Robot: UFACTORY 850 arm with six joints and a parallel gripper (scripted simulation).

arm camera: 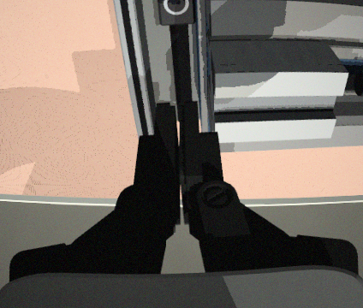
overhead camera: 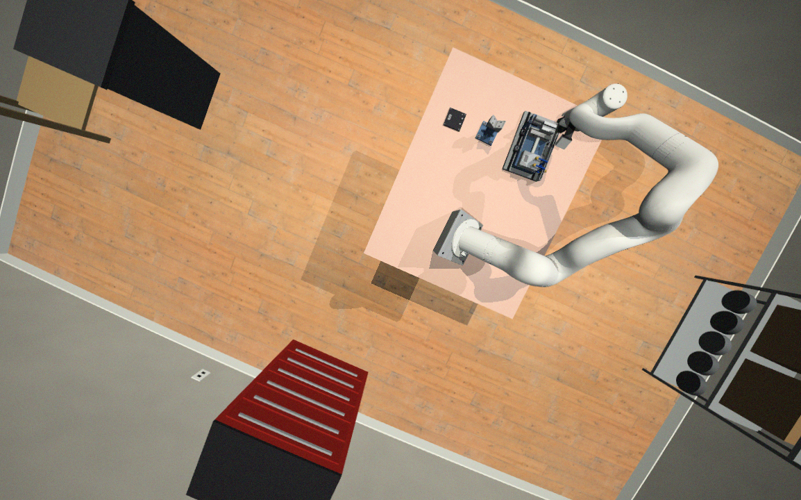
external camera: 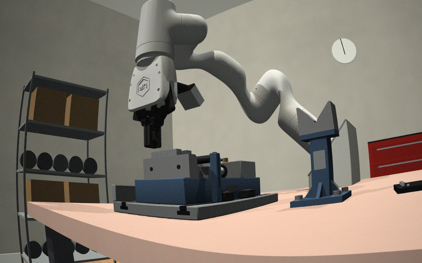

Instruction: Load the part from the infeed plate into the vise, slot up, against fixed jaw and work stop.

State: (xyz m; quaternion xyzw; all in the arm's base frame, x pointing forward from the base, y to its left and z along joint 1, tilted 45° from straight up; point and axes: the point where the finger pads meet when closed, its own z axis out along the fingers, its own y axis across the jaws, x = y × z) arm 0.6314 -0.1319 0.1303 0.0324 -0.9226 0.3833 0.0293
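Right now my hand is 5 cm to the right of the part and 4 cm above it. Round my hand: cylinder rod (9 cm behind, 6 cm to the left, 6 cm below); moving jaw (6 cm to the left, 6 cm below, 4 cm behind); work stop rod (11 cm to the left, 5 cm below, 1 cm behind).
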